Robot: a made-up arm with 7 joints.
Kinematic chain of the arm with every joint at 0, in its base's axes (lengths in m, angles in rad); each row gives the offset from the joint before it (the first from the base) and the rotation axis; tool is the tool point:
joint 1: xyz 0 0 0.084 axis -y
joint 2: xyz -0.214 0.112 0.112 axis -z
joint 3: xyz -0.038 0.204 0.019 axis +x
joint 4: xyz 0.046 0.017 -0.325 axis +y
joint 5: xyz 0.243 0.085 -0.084 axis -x
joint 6: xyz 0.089 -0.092 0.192 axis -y
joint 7: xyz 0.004 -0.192 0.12 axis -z
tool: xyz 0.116 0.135 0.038
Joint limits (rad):
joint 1: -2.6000..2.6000
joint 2: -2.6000..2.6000
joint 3: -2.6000..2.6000
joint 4: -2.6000..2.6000
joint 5: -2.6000..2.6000
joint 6: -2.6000..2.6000
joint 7: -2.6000..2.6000
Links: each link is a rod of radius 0.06 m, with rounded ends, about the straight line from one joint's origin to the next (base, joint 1, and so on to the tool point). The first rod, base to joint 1, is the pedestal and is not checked.
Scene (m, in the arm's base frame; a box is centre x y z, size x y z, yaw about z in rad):
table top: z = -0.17
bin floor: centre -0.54 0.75 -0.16 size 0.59 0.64 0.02 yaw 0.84
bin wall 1: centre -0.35 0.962 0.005 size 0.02 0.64 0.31 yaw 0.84
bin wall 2: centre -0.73 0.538 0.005 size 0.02 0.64 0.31 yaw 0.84
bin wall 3: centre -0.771 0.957 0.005 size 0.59 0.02 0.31 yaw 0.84
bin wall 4: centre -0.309 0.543 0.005 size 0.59 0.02 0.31 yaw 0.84
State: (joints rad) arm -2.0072 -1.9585 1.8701 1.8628 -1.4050 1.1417 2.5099
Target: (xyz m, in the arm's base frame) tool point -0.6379 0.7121 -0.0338
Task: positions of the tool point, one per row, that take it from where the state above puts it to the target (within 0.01 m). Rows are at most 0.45 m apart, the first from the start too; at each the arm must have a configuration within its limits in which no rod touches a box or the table.
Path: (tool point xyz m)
1: 0.1148 -0.4167 0.9221
2: -0.1587 -0.1268 1.0813
3: -0.4485 0.2054 1.0146
4: -0.6353 0.5063 0.7422
5: -0.6379 0.7121 0.3615
6: -0.6648 0.7156 0.1616
7: -0.6379 0.7121 -0.0338

